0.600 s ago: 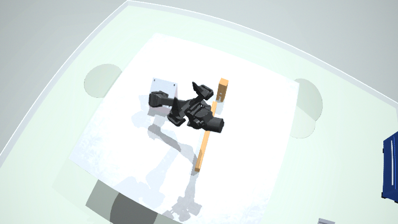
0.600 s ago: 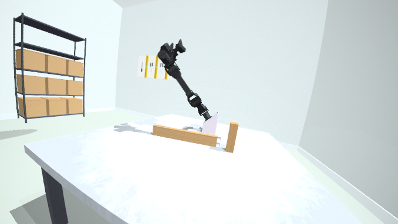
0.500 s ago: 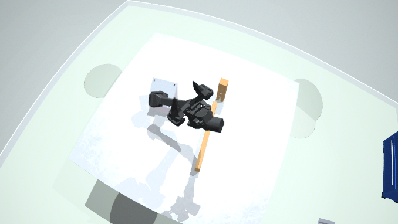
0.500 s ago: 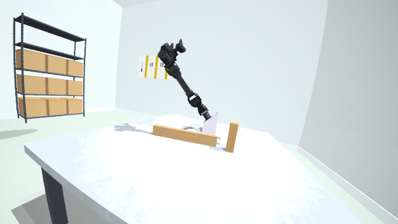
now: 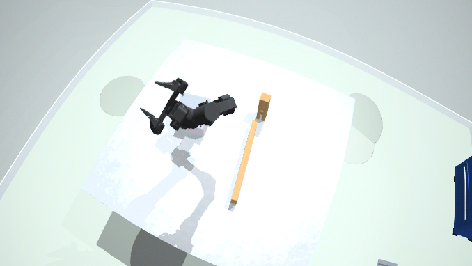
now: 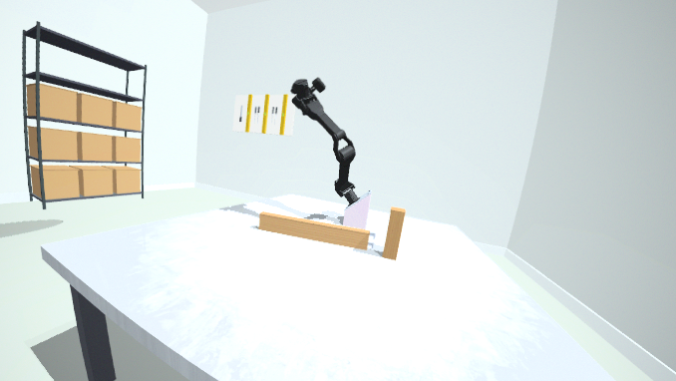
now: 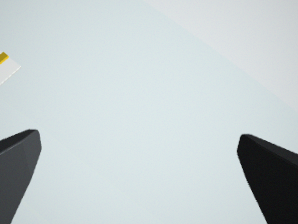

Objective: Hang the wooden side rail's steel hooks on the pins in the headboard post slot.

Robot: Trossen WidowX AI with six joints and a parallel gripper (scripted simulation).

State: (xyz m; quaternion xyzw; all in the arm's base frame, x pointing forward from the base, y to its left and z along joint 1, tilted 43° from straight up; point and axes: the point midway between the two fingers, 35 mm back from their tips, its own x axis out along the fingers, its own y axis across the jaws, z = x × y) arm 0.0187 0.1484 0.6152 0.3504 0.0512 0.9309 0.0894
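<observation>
Right now the wooden headboard post is 250 mm ahead of my gripper tip, 530 mm to the left of it and 600 mm below it.
</observation>
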